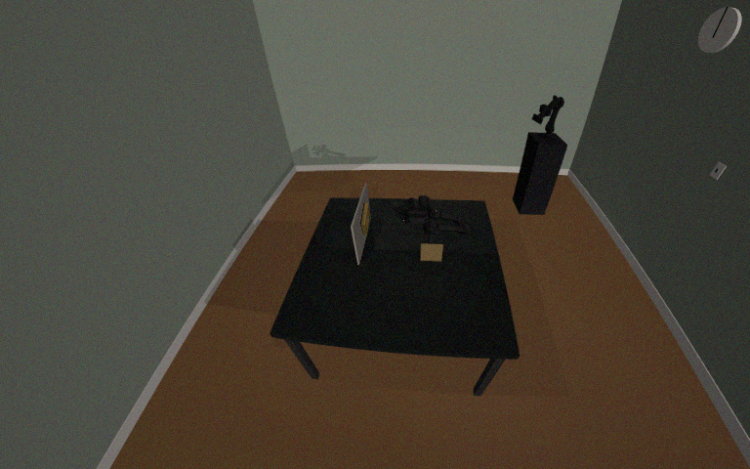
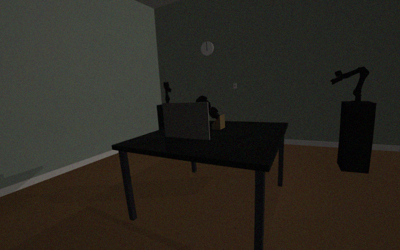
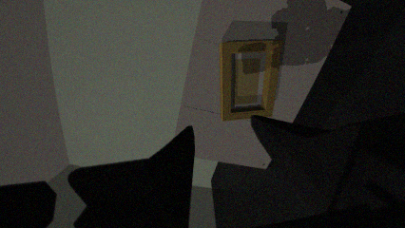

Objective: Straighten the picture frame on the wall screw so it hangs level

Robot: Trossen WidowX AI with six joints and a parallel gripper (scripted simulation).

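Right now the picture frame is 190 mm ahead of my gripper tip, 40 mm to the right of it and 90 mm below it. Round my gripper tip: wall panel 200 mm ahead, 30 mm to the right, 110 mm below.
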